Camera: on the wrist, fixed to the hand. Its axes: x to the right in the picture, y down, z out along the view.
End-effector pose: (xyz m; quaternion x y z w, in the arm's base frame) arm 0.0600 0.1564 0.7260 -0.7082 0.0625 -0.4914 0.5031
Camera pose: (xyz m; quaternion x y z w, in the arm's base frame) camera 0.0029 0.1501 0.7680 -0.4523 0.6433 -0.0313 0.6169
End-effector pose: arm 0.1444 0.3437 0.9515 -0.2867 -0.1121 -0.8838 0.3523
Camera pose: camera 0.0871 0.3621 0.9136 -0.2387 0.2505 -0.3909 0.8529
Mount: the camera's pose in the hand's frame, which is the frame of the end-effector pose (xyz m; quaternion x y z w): 0.0012 -0.0526 -0.0479 -0.1048 0.0850 0.7147 0.6863
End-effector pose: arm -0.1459 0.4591 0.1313 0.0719 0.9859 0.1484 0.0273
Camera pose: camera -0.1577 0.3957 0.1614 -0.7385 -0.6120 -0.2308 0.1636
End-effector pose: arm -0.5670 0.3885 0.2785 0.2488 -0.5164 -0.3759 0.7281
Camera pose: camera -0.5371 0.3551 0.2233 -0.2427 -0.4309 0.2294 0.8383
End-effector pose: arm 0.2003 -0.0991 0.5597 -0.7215 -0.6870 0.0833 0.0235
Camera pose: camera 0.1557 -0.0912 0.6146 0.9957 -0.0374 0.0594 0.0606
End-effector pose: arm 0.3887 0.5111 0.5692 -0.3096 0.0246 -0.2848 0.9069
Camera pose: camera 0.3528 0.4503 0.5610 -0.2657 0.3451 0.4290 0.7914
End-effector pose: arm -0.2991 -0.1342 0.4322 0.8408 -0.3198 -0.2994 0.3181
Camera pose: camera -0.2462 -0.0874 0.4233 0.3406 -0.7620 0.0598 0.5476
